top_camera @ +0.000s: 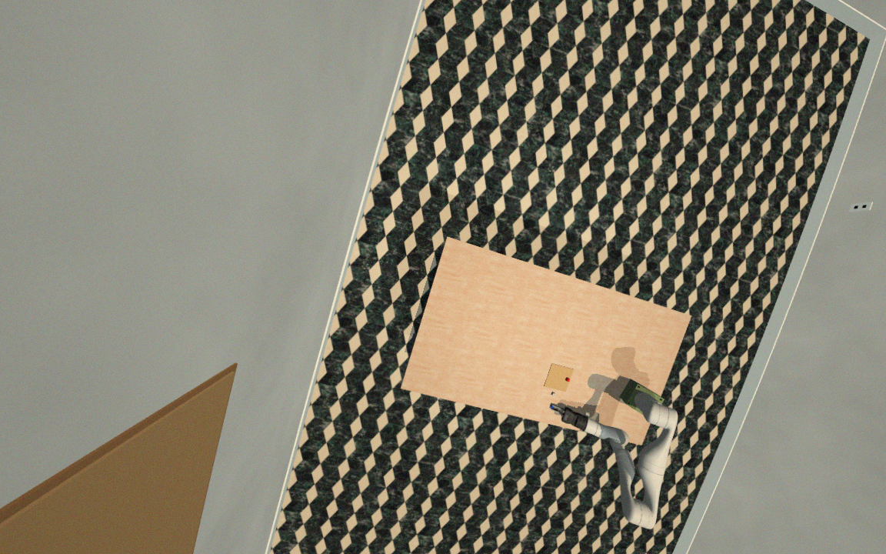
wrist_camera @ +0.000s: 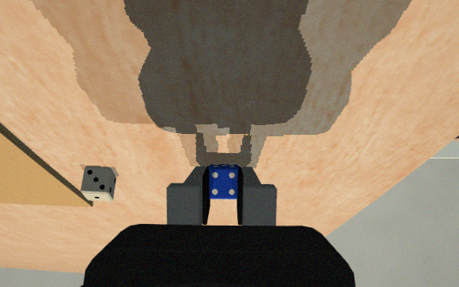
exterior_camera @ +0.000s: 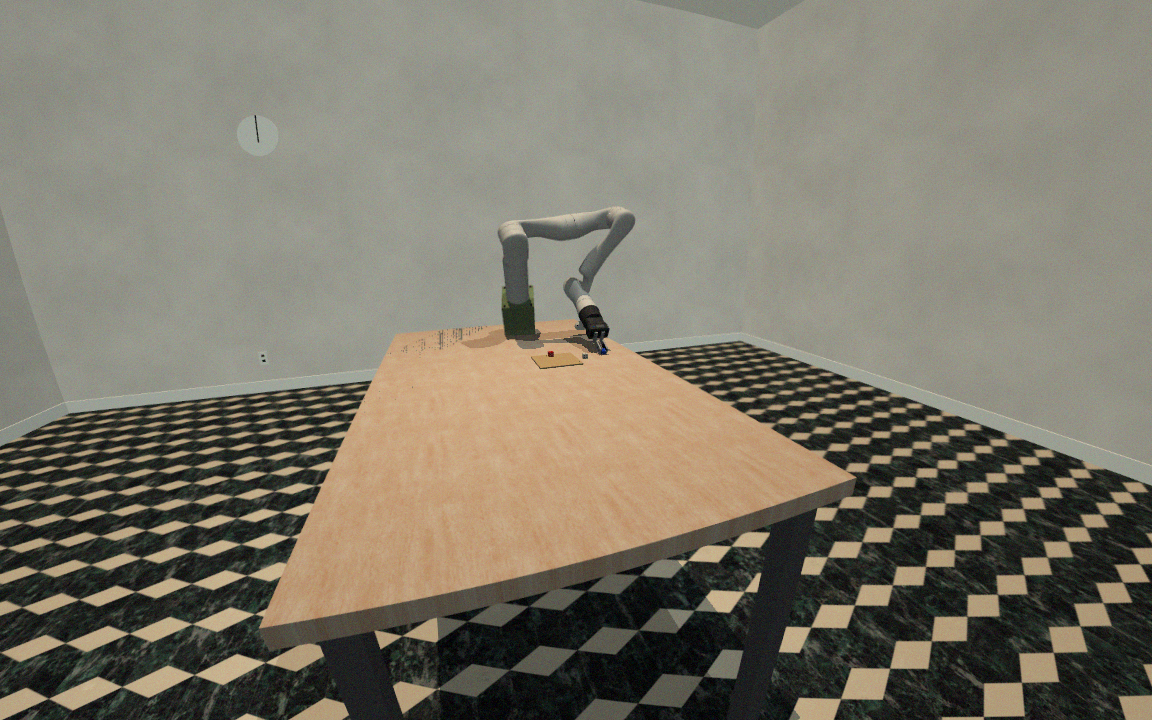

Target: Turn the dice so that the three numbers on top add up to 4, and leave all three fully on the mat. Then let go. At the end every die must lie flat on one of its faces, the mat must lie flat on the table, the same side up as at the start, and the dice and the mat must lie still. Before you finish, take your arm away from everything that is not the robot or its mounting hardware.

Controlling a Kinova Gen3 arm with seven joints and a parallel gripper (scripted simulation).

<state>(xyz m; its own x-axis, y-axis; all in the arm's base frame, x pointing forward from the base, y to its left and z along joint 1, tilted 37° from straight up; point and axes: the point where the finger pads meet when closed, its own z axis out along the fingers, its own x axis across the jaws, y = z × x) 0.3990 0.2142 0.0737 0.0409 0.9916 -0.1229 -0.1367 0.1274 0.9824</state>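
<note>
My hand is 10 mm short of the blue die and 10 mm above it. Also, from my hand: tan mat: 20 mm ahead, 170 mm to the right, 20 mm below; red die: 30 mm behind, 180 mm to the right, 10 mm below; white die: 20 mm ahead, 70 mm to the right, 10 mm below.
</note>
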